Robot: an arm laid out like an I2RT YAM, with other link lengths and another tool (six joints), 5 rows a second.
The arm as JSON. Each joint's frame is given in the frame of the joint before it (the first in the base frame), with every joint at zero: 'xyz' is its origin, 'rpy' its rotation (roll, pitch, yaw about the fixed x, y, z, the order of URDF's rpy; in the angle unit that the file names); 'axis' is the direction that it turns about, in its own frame. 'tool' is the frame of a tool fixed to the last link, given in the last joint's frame.
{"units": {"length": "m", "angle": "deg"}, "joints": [
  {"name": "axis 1", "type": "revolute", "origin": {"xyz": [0.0, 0.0, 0.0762], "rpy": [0.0, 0.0, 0.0]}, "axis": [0.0, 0.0, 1.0]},
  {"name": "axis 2", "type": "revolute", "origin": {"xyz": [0.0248, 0.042, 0.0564], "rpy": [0.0, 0.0, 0.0]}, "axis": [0.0, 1.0, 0.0]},
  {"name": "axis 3", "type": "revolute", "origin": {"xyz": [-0.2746, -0.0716, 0.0], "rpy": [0.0, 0.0, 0.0]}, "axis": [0.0, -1.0, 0.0]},
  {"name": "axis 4", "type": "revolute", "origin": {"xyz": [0.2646, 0.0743, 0.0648], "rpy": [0.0, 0.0, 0.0]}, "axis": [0.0, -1.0, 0.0]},
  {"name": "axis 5", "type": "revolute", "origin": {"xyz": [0.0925, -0.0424, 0.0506], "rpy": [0.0, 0.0, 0.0]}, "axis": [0.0, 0.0, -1.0]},
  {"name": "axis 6", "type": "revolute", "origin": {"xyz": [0.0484, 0.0, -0.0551], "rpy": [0.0, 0.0, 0.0]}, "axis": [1.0, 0.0, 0.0]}
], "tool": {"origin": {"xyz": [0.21, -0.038, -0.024], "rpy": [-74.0, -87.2, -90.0]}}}
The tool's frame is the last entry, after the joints.
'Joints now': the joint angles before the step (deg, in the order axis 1, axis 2, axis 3, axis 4, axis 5, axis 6). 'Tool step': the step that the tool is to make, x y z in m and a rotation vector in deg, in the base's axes. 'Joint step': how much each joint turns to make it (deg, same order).
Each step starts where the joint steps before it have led.
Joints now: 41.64, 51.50, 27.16, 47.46, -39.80, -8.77
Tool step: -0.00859, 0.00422, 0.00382, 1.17, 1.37, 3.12
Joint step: -0.08, 1.74, -0.01, 4.05, -2.19, 3.89
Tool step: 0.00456, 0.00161, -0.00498, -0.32, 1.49, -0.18
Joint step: -0.05, 0.64, 0.06, -0.19, 0.43, 0.84
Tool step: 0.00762, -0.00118, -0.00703, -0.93, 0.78, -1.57
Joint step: -0.10, -0.49, -0.05, -2.29, 1.27, -1.00
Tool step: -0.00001, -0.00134, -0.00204, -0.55, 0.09, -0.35
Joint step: -0.03, -0.94, 0.00, -1.75, 0.16, -0.59
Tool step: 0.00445, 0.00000, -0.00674, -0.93, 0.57, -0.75
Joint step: -0.12, -0.12, 0.00, -1.60, 0.47, -0.69
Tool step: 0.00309, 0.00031, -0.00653, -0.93, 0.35, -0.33
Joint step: -0.28, 0.09, 0.00, -1.17, -0.11, -0.60
